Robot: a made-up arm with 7 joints.
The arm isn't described. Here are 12 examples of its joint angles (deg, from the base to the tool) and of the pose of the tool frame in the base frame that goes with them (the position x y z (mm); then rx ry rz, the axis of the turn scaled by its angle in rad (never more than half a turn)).
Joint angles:
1: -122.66 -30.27 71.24 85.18 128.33 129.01 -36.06
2: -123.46 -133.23 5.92 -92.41 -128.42 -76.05 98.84
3: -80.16 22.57 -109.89 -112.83 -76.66 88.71 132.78
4: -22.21 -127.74 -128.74 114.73 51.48 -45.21 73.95
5: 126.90 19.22 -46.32 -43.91 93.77 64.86 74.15
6: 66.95 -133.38 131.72 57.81 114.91 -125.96 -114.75
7: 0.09 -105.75 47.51 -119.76 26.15 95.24 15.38
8: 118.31 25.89 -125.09 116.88 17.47 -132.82 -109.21
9: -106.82 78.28 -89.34 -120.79 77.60 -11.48 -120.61
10: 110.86 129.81 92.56 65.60 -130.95 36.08 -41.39
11: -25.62 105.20 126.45 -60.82 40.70 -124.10 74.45
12: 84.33 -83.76 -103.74 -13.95 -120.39 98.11 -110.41
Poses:
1: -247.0 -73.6 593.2 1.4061 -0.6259 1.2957
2: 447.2 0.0 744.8 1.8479 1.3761 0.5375
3: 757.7 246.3 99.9 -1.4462 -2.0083 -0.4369
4: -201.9 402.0 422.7 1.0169 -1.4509 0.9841
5: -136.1 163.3 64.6 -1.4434 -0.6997 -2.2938
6: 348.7 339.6 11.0 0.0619 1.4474 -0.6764
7: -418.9 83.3 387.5 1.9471 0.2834 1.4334
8: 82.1 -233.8 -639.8 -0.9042 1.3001 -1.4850
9: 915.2 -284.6 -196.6 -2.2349 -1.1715 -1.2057
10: -132.8 240.7 -520.9 -1.4419 0.8206 0.4452
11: -203.1 179.7 676.1 1.4560 2.4909 0.0891
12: -246.4 113.0 -25.4 -1.0700 -0.6479 -1.8094
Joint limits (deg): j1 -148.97..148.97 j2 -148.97..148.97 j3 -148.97..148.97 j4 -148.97..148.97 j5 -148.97..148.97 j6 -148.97..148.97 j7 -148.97..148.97
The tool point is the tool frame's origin. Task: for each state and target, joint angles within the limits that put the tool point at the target. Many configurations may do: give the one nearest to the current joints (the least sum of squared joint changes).
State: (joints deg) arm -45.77 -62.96 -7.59 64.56 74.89 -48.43 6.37
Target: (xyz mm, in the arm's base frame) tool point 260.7 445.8 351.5
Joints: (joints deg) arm -52.98 -47.56 -0.32 84.97 87.45 -12.09 20.65
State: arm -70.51 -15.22 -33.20 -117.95 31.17 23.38 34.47
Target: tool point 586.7 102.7 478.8
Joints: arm -70.85 -16.55 -78.29 -111.05 24.54 45.44 11.37
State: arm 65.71 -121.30 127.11 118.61 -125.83 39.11 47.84
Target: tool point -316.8 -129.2 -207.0
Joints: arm 46.71 -112.44 93.60 137.39 -140.51 9.48 29.17
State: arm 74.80 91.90 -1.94 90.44 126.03 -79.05 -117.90
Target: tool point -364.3 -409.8 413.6
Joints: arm 74.94 108.84 -4.20 97.67 133.12 -78.43 -111.27
